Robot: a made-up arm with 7 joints.
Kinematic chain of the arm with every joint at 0, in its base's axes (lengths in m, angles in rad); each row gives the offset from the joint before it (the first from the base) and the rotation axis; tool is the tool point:
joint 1: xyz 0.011 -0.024 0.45 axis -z
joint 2: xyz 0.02 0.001 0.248 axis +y
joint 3: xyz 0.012 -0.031 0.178 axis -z
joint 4: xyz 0 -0.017 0.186 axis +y
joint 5: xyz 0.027 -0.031 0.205 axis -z
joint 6: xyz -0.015 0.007 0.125 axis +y
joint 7: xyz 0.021 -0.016 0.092 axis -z
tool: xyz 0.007 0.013 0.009
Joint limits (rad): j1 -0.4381..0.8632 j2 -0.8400..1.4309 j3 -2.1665..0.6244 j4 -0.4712..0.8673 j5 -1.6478..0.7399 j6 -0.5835..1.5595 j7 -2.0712..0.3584
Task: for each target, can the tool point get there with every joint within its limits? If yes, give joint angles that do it. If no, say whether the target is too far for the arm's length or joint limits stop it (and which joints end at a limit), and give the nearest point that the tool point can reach.
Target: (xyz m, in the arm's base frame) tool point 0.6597 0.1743 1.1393
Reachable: yes | joints -0.3042 0.8456 -0.6839 0.1509 -1.2459 0.0560 -0.8539
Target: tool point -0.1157 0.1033 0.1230
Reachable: no: joint limits stop it (at a limit: joint 1, joint 2, joint 4, joint 6, joint 7) | nearest point 0.4577 0.2679 0.4670 | short by 0.689 m
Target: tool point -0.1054 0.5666 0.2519
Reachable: no: joint limits stop it (at a limit: joint 1, joint 2, joint 4, joint 7) | nearest point 0.3943 0.4239 0.5579 | short by 0.603 m
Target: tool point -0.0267 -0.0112 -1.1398
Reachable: no: too far | nearest point 0.5460 0.2061 0.4060 | short by 1.663 m
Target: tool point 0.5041 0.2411 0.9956
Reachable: yes | joints -0.0556 0.7187 -1.1805 0.7104 0.0308 1.2794 -0.4012
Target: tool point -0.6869 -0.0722 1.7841
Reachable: no: too far | nearest point -0.4139 -0.0533 1.3715 | short by 0.495 m
